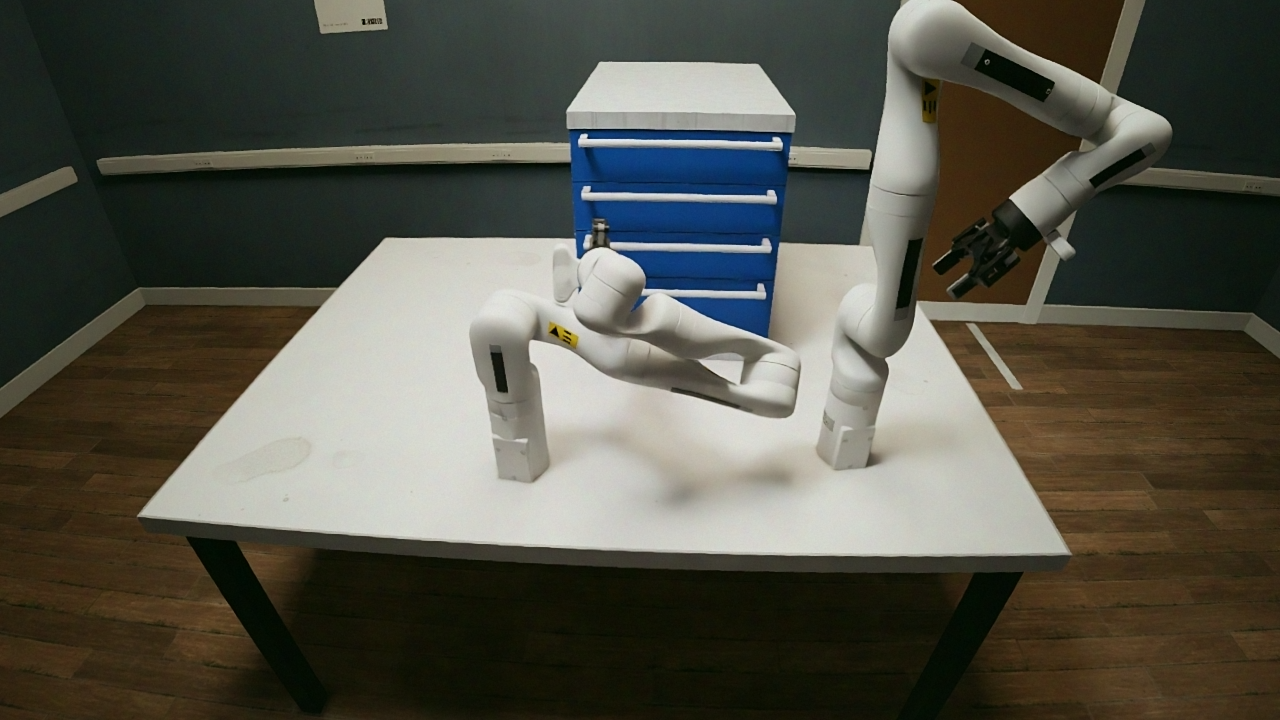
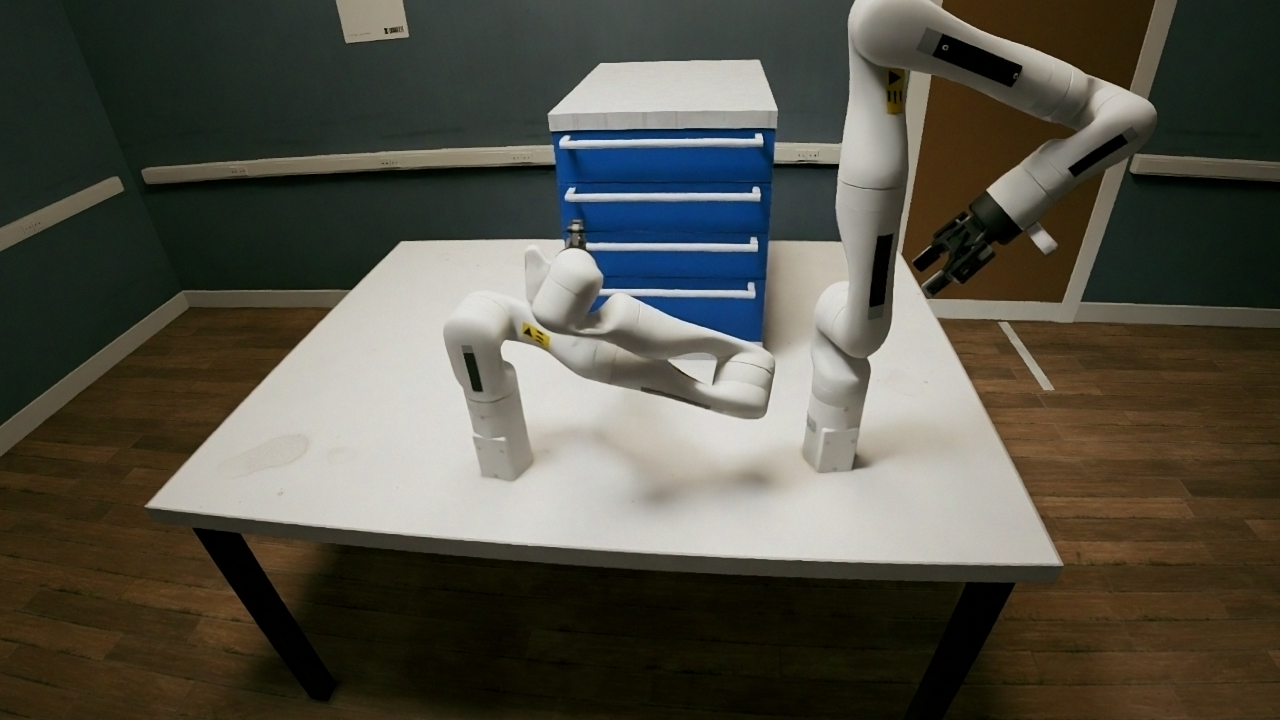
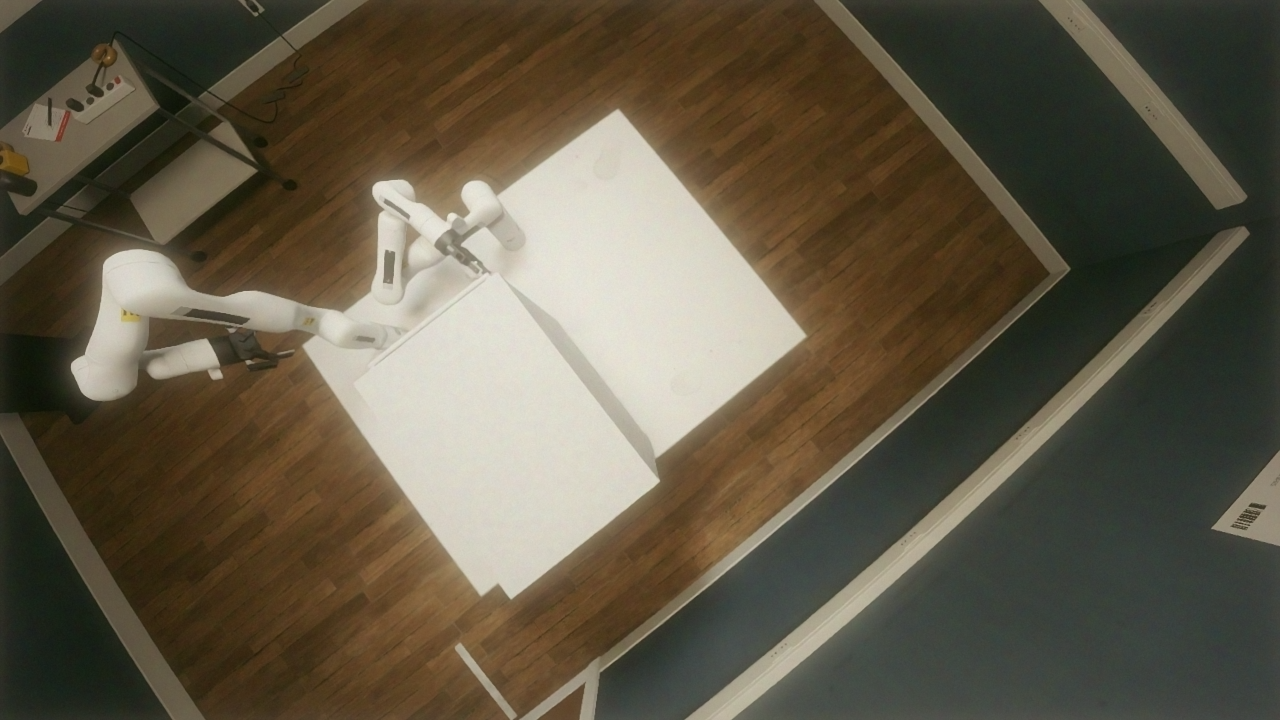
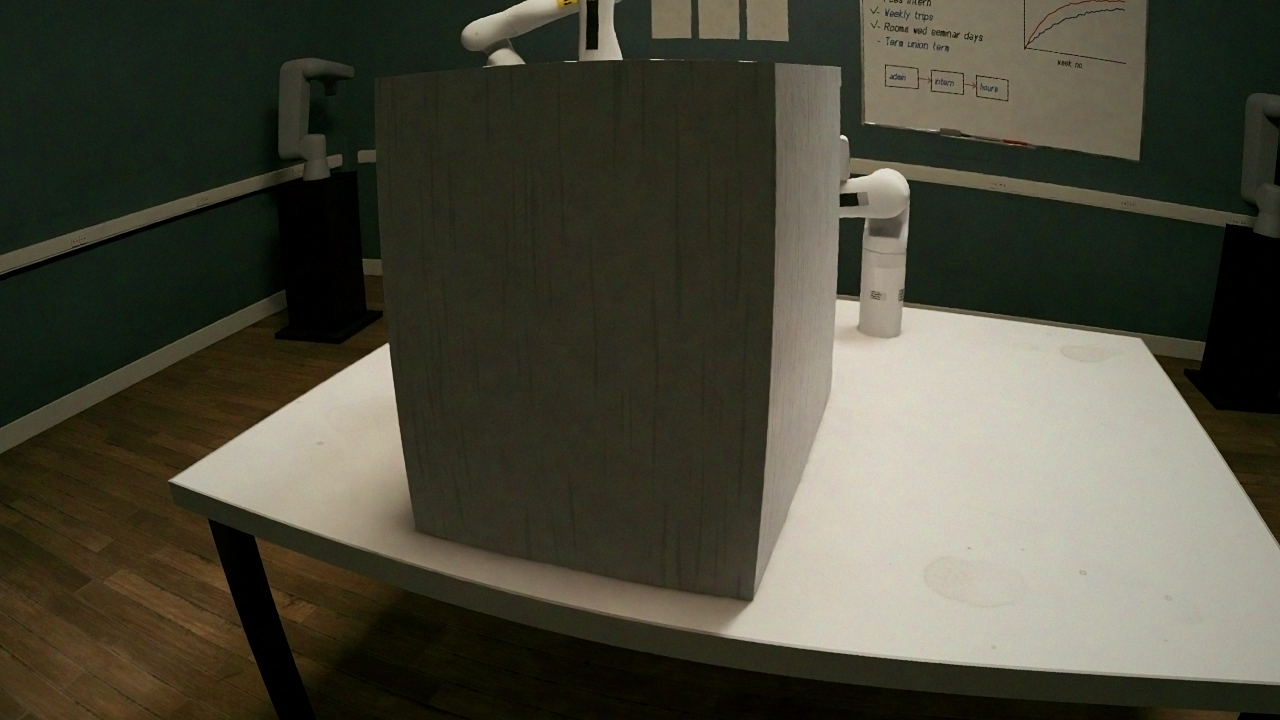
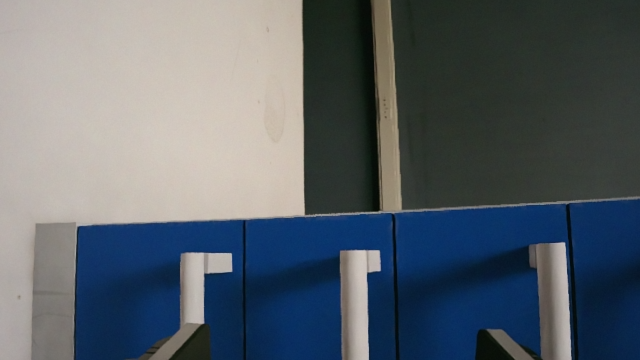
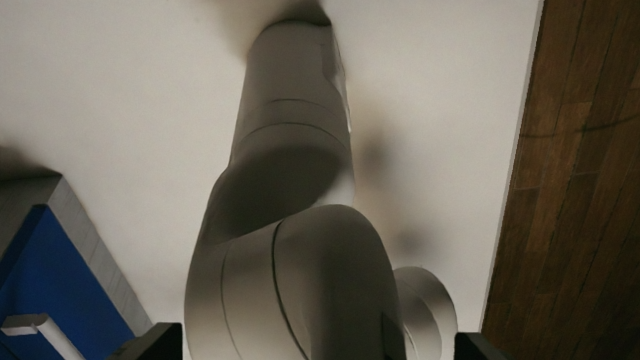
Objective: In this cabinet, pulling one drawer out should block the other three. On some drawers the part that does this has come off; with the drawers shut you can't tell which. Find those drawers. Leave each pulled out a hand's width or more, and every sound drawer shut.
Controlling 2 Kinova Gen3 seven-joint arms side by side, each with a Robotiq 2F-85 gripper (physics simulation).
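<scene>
The cabinet [image 1: 680, 94] [image 2: 666, 92] [image 3: 510, 438] [image 4: 581, 313] has four blue drawers with white bar handles. The top drawer [image 1: 680, 165] [image 2: 666, 163], second drawer [image 1: 680, 214] [image 2: 671, 214], third drawer [image 1: 698, 262] [image 5: 300, 300] and bottom drawer [image 1: 742, 313] [image 5: 135, 300] all look shut. My left gripper [image 1: 599, 234] [image 2: 575, 234] [image 3: 478, 265] [image 5: 342, 345] is open in front of the third drawer's left end, its fingers to either side of that handle's line; contact cannot be told. My right gripper [image 1: 950, 275] [image 2: 928, 275] is open and empty, far right of the cabinet.
The cabinet stands at the rear of the white table [image 1: 358, 402] [image 4: 1029, 501]. The left arm [image 1: 662, 340] folds low across the cabinet's front, hiding part of its lower left. The right arm [image 1: 895, 223] rises at the table's right. A shelf cart [image 3: 80, 147] stands by the wall.
</scene>
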